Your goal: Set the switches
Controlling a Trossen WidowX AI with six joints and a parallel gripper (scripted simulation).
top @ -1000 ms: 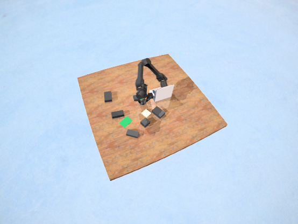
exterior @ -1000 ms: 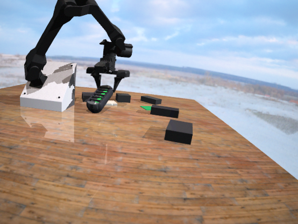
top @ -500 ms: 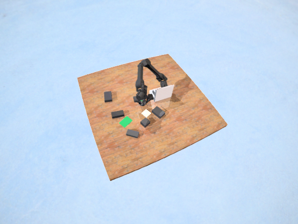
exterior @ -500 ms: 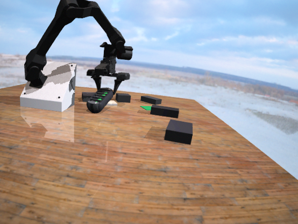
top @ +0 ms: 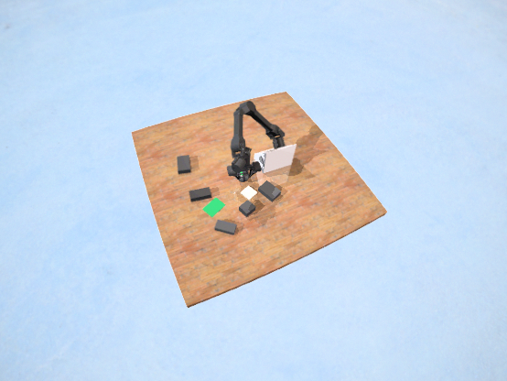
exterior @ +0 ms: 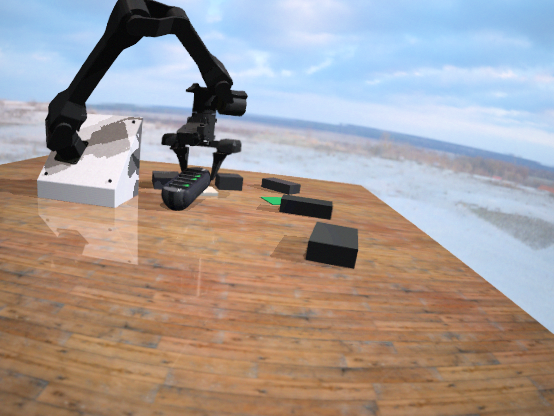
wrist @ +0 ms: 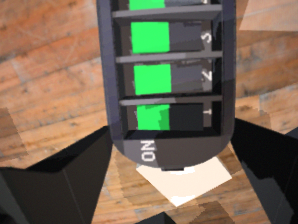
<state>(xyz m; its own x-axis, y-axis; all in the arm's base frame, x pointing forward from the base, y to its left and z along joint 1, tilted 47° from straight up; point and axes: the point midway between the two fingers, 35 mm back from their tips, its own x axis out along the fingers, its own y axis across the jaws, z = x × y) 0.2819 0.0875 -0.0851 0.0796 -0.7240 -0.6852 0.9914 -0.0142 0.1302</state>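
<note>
My gripper tip is 1 cm past the white tile, 8 cm to the right of it and 5 cm above it. Round my gripper tip: green tile: 21 cm ahead, 11 cm to the left, 5 cm below; then dark block: 31 cm ahead, 24 cm to the right, 4 cm below.
</note>
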